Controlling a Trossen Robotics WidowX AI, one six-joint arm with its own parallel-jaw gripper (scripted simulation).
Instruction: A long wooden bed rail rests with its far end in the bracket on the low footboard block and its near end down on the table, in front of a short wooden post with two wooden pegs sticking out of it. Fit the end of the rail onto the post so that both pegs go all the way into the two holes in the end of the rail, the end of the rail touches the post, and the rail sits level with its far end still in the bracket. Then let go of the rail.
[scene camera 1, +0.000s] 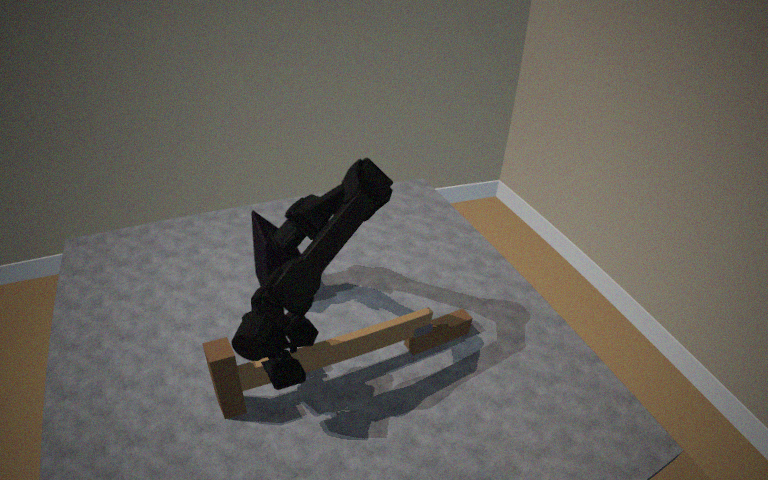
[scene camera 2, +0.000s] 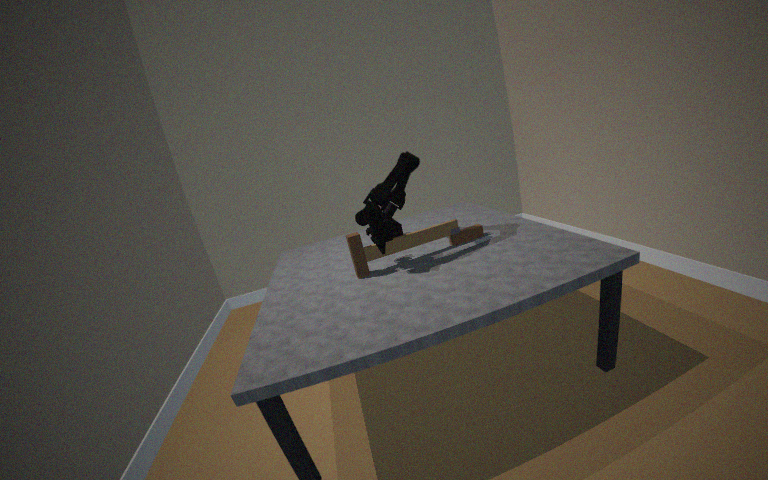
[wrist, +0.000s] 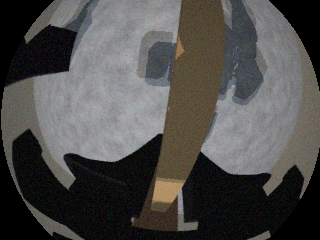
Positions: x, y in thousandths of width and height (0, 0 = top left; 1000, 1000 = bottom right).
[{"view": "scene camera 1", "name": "gripper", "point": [359, 780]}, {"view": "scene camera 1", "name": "wooden bed rail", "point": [419, 739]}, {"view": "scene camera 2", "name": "wooden bed rail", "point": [535, 501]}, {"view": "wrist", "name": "gripper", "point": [536, 581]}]
